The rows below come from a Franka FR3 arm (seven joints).
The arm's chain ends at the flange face. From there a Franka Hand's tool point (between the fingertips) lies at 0.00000 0.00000 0.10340 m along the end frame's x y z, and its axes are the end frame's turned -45 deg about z.
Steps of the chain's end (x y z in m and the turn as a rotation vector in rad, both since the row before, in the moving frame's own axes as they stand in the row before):
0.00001, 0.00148, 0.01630, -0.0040, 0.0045, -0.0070
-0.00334, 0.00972, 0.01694, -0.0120, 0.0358, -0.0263
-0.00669, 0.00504, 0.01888, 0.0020, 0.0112, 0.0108
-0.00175, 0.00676, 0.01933, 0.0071, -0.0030, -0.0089
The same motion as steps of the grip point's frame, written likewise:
-0.00100, 0.00167, 0.01630, -0.0060, 0.0004, -0.0070
-0.00745, 0.00798, 0.01687, -0.0338, 0.0168, -0.0263
-0.00733, -0.00049, 0.01887, -0.0065, 0.0093, 0.0108
-0.00572, 0.00280, 0.01933, 0.0071, 0.0029, -0.0089

